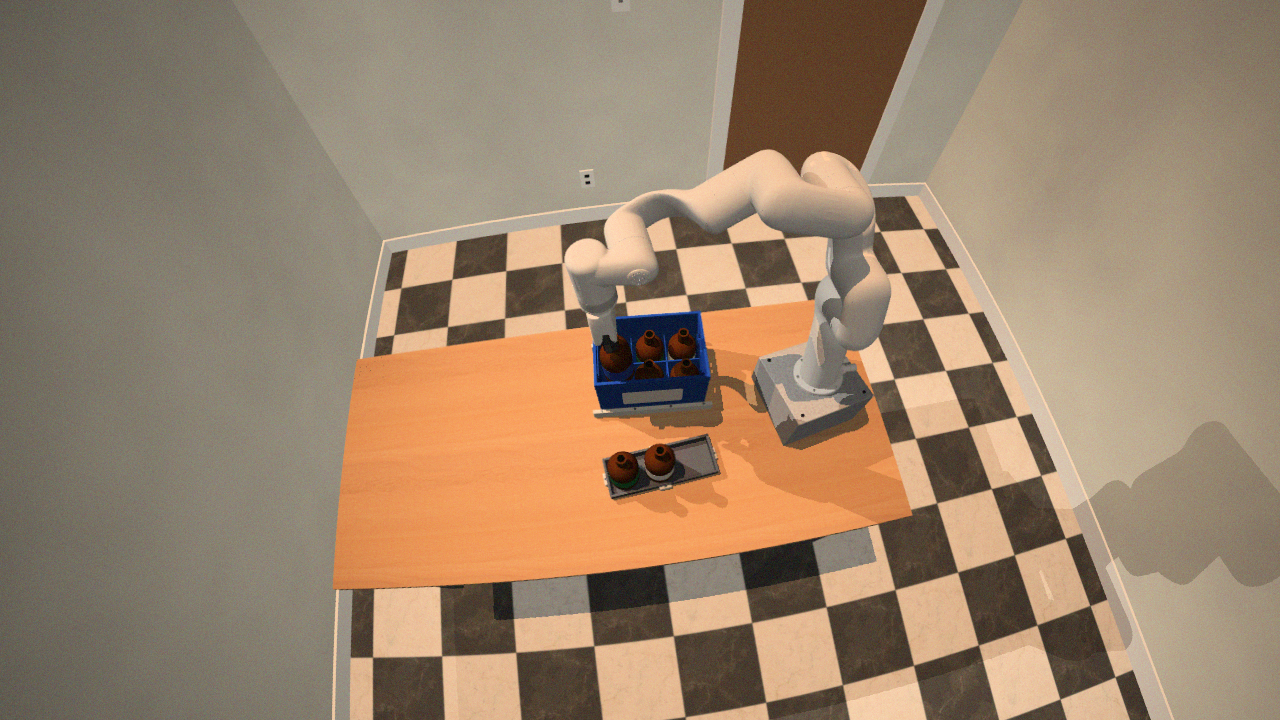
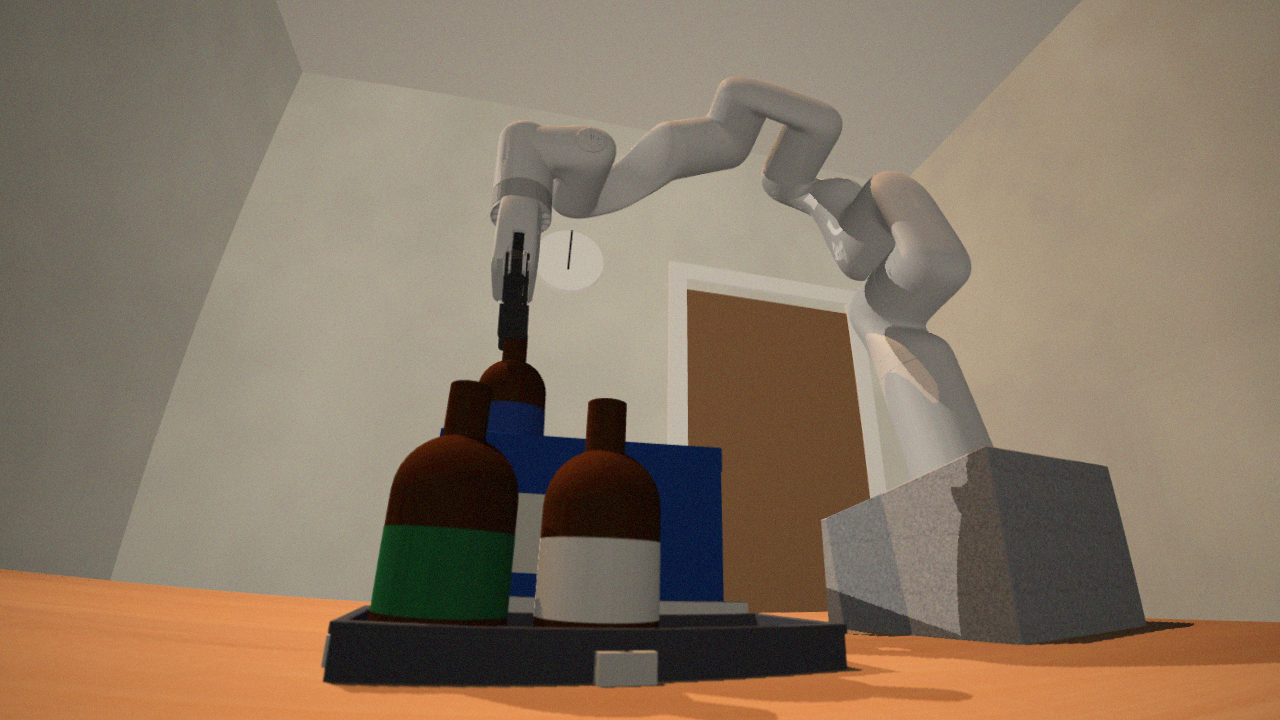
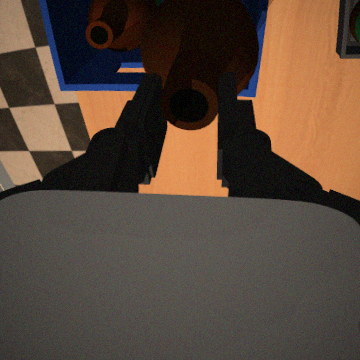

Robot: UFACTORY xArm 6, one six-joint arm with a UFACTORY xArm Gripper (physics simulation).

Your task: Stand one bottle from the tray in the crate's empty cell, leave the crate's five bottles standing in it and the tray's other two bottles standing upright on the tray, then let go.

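Where they show: gripper, fingertip midpoint: (image 1: 611,342) (image 2: 512,344) (image 3: 191,99); arm's base at its link origin: (image 1: 817,375) (image 2: 962,495).
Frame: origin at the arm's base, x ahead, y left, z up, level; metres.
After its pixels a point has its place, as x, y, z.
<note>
My gripper (image 1: 609,341) {0.496, -0.085, 0.151} (image 2: 512,338) {0.496, -0.085, 0.151} (image 3: 191,99) {0.496, -0.085, 0.151} is shut on the neck of a brown bottle with a blue label (image 1: 614,357) {0.493, -0.063, 0.123} (image 2: 512,386) {0.489, -0.048, 0.090} (image 3: 215,40) {0.476, -0.074, 0.126}. The bottle looks upright at the left end of the blue crate (image 1: 608,394) {0.522, -0.040, -0.019} (image 2: 698,519) {0.302, -0.024, -0.032} (image 3: 100,88) {0.538, -0.183, 0.039}; its lower part is hidden behind the crate wall, and I cannot tell how deep it reaches. Other brown bottles (image 1: 648,346) {0.406, -0.152, -0.009} (image 1: 682,344) {0.320, -0.144, -0.008} (image 3: 132,30) {0.500, -0.159, -0.012} stand in the crate; a fifth does not show clearly. A green-label bottle (image 1: 622,469) {0.511, 0.153, -0.012} (image 2: 447,564) {0.507, 0.174, -0.083} and a white-label bottle (image 1: 660,462) {0.424, 0.150, -0.013} (image 2: 599,573) {0.428, 0.168, -0.084} stand upright on the tray (image 1: 697,457) {0.322, 0.119, -0.131} (image 2: 760,649) {0.337, 0.172, -0.122}.
The crate stands near the back edge of the wooden table (image 1: 465,447) {0.928, 0.006, -0.136}, with a pale strip (image 1: 617,413) {0.508, -0.027, -0.118} along its front foot. The tray lies in front of the crate. The grey robot base (image 1: 787,411) {0.102, 0.078, -0.007} (image 2: 1056,546) {0.016, 0.112, -0.062} stands to the right of both.
</note>
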